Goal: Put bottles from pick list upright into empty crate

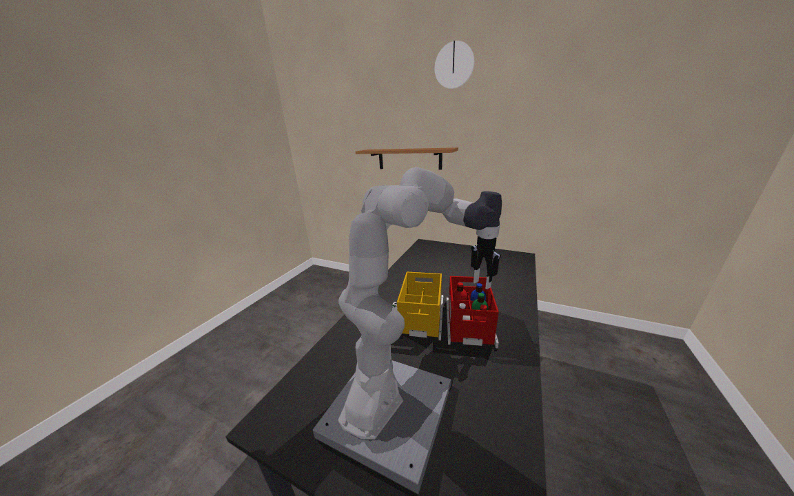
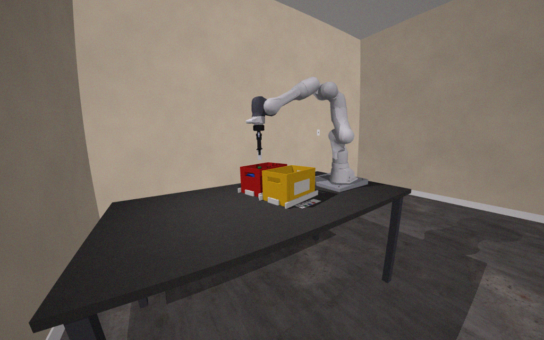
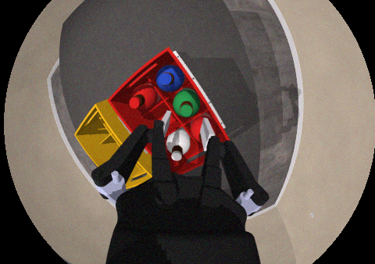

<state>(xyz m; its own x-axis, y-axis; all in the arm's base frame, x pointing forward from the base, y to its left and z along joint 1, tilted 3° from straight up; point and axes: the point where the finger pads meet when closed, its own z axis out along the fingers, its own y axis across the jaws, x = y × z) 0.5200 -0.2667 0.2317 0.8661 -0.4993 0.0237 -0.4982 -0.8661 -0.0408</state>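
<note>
Now: hand 160 mm above the green-labelled bottle. Round my hand: white-capped bottle (100 mm behind, 60 mm to the left, 160 mm below); red crate (10 mm behind, 40 mm to the left, 160 mm below); blue-labelled bottle (80 mm ahead, 20 mm to the left, 160 mm below).
</note>
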